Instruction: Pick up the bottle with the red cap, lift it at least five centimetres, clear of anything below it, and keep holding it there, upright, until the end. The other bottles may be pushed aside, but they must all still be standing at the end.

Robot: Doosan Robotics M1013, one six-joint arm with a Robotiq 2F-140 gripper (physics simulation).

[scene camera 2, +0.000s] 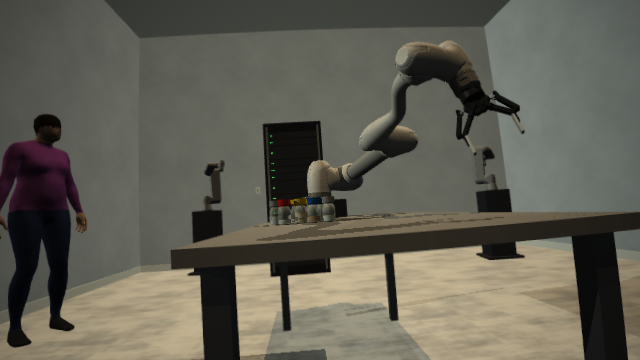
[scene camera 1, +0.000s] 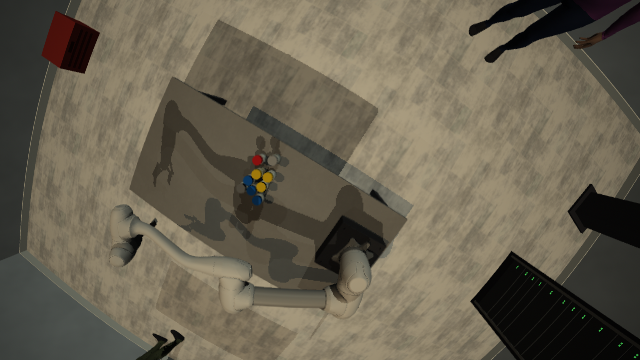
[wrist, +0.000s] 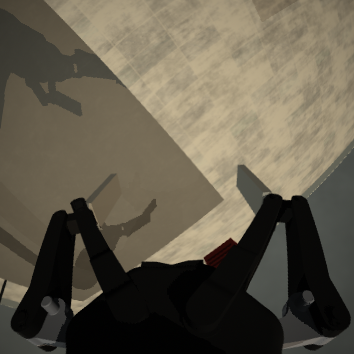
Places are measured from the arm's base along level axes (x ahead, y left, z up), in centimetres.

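Pixels of known places: gripper, fingertip midpoint: (scene camera 2: 498, 143) (wrist: 176, 179); arm's base, link origin: (scene camera 1: 352, 256).
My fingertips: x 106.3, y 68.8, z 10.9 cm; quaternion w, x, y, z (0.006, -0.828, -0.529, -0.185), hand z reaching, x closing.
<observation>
Ahead of a thing's pixels: the offset from my fingertips to its top centre.
The bottle with the red cap {dx -30.3, dy -75.9, dz -11.2 cm} (scene camera 1: 257, 160) (scene camera 2: 284, 215) stands upright on the table (scene camera 1: 310, 200) (scene camera 2: 400, 243) (wrist: 145, 160), at one end of the bottle group. A grey-capped bottle {dx -36.9, dy -81.3, dz -11.2 cm} (scene camera 1: 272, 160) (scene camera 2: 274, 214) stands close beside it. Three yellow-capped bottles {dx -41.1, dy -65.8, dz -11.2 cm} (scene camera 1: 261, 187) {dx -34.7, dy -69.6, dz -11.2 cm} (scene camera 2: 299, 214), three blue-capped bottles {dx -44.0, dy -58.0, dz -11.2 cm} (scene camera 1: 257, 200) {dx -33.2, dy -63.5, dz -11.2 cm} (scene camera 2: 314, 212) and another grey-capped bottle {dx -32.8, dy -57.3, dz -11.2 cm} (scene camera 1: 240, 188) (scene camera 2: 328, 211) stand tightly grouped near it. My gripper (scene camera 2: 496, 138) (wrist: 176, 179) is wide open and empty, high up and well to the side of the bottles. In the scene camera 1 view the arm largely hides it. The bottles do not show in the wrist view.
The arm's black base (scene camera 1: 327, 245) stands at one end of the table. The arm (scene camera 1: 290, 298) (scene camera 2: 392, 112) curves along the table's long side. A red cabinet (scene camera 1: 67, 44) (wrist: 221, 252), a server rack (scene camera 1: 511, 256) (scene camera 2: 267, 150) and a person (scene camera 2: 40, 170) stand away from the table.
</observation>
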